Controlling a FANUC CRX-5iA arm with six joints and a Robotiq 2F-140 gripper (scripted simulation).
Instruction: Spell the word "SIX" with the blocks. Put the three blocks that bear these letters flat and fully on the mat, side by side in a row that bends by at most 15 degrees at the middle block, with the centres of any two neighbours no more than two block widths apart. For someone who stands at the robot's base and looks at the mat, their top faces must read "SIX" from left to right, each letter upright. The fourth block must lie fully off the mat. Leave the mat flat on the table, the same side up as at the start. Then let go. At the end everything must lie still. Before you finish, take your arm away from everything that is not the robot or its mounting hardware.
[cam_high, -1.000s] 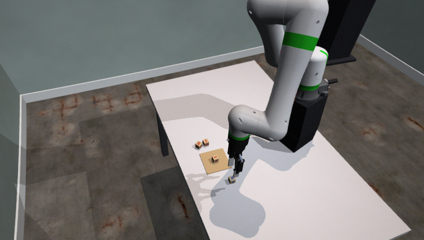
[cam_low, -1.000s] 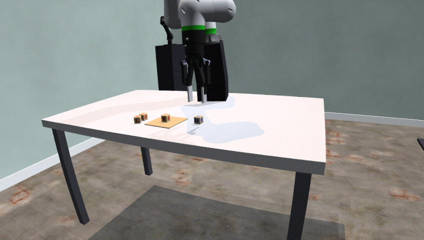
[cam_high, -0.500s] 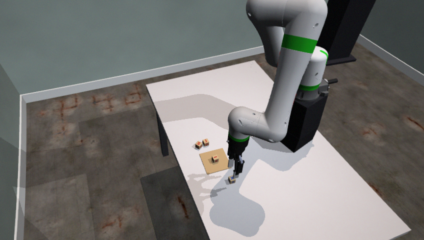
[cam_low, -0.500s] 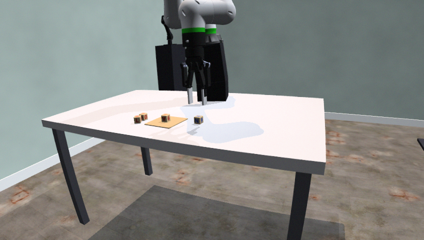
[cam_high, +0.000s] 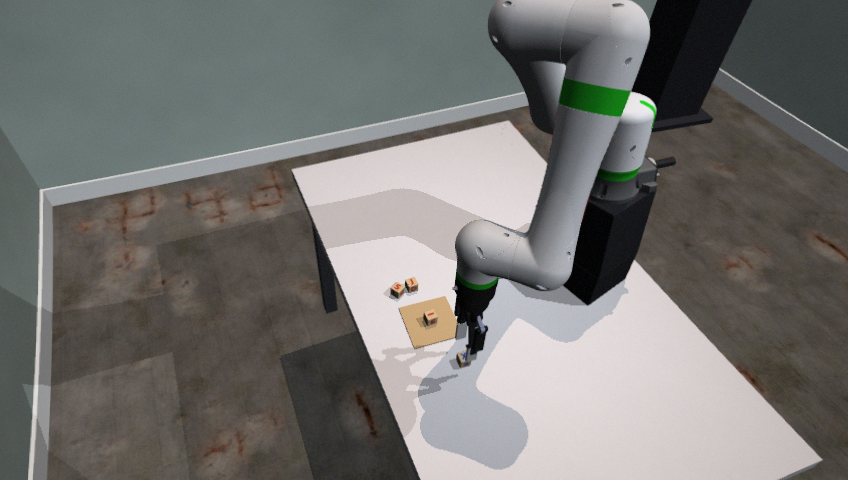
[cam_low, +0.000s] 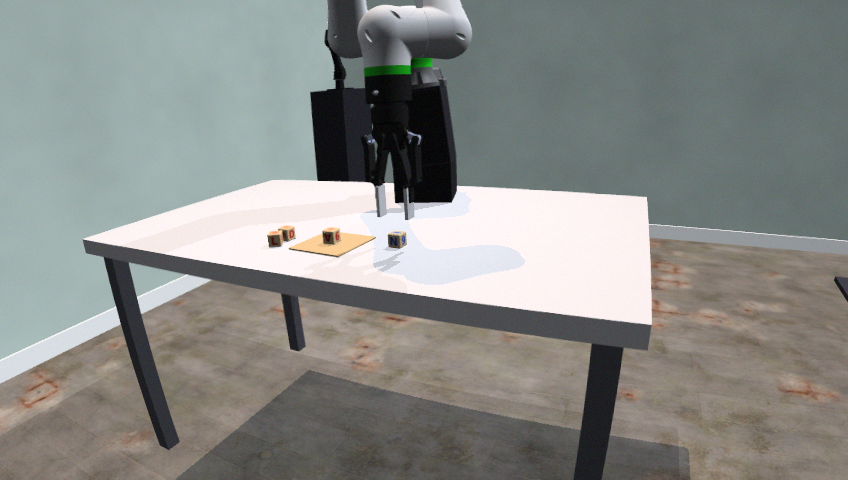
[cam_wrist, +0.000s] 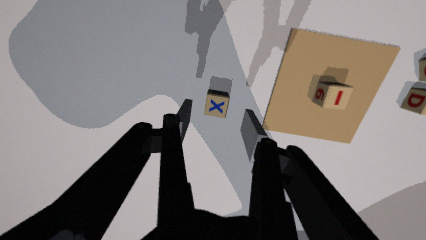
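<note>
Now: hand 14 cm to the left of the block, 7 cm above it and 5 cm short of it. Also, from my hand: tan mat: 14 cm to the right, 9 cm below, 5 cm ahead.
</note>
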